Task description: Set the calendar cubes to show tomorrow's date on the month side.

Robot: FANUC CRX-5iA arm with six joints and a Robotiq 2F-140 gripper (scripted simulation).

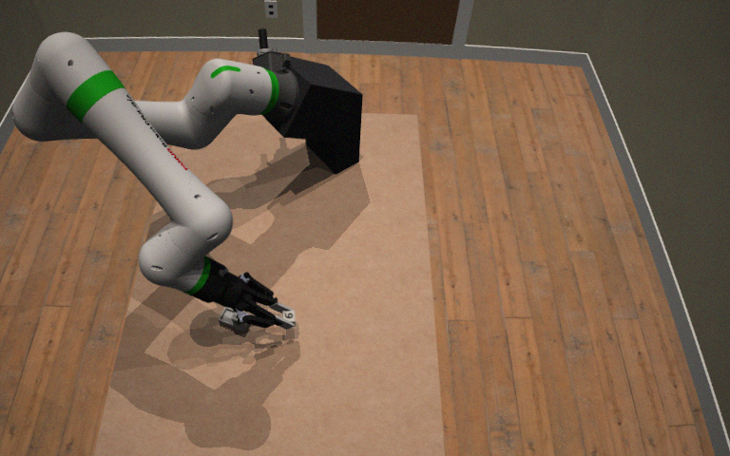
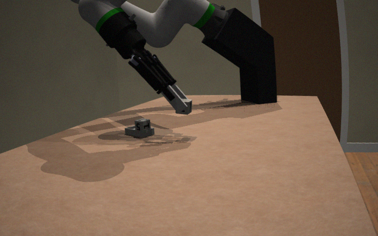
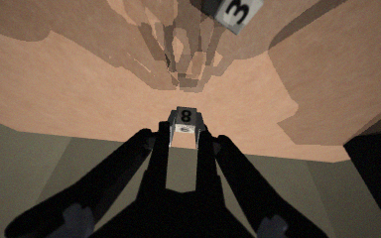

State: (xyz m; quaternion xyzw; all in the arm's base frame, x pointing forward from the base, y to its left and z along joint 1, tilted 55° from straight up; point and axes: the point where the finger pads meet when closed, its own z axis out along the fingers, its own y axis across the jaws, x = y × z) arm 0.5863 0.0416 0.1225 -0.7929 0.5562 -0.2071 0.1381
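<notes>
Now: the grey calendar tray 130 mm to the right of my hand, 90 mm below it and 60 mm behind it. The rest, counted from my hand: grey number cube: 20 mm to the left, 20 mm below.
</notes>
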